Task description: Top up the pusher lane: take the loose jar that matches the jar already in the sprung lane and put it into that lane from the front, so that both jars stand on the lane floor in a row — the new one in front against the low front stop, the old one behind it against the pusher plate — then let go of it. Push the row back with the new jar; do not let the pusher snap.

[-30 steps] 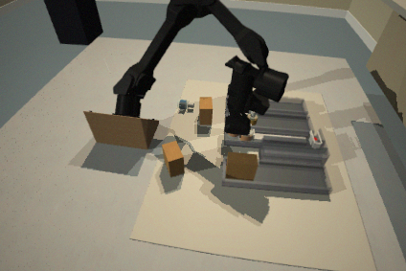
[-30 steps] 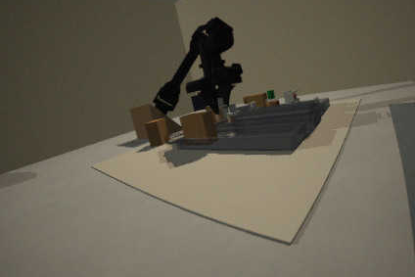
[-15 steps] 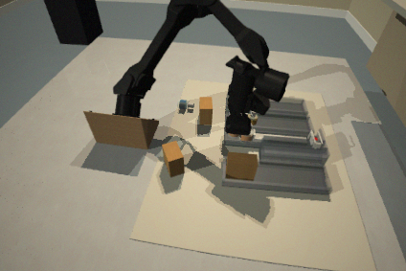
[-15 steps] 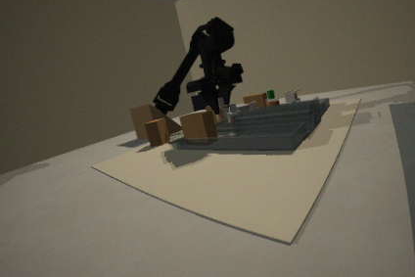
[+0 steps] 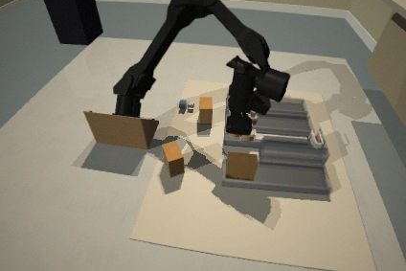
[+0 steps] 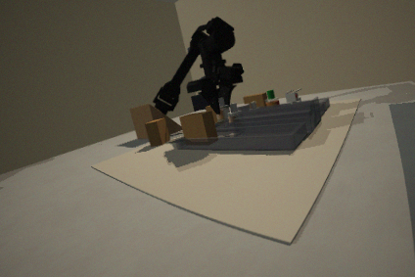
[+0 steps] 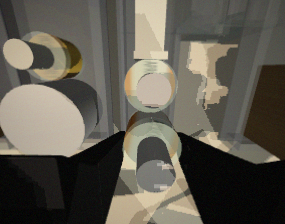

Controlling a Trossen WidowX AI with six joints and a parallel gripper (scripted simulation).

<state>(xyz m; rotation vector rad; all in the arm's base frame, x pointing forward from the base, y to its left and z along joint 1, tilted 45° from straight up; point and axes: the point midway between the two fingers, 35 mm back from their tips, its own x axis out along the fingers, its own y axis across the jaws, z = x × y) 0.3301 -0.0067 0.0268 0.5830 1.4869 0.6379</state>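
The grey rack lies 140 mm ahead of my gripper tip, 30 mm below it and 20 mm to the right of it. Round my gripper tip: pale lane strip 150 mm ahead, 20 mm to the right; red-marked part 220 mm ahead, 30 mm to the right, 20 mm above.
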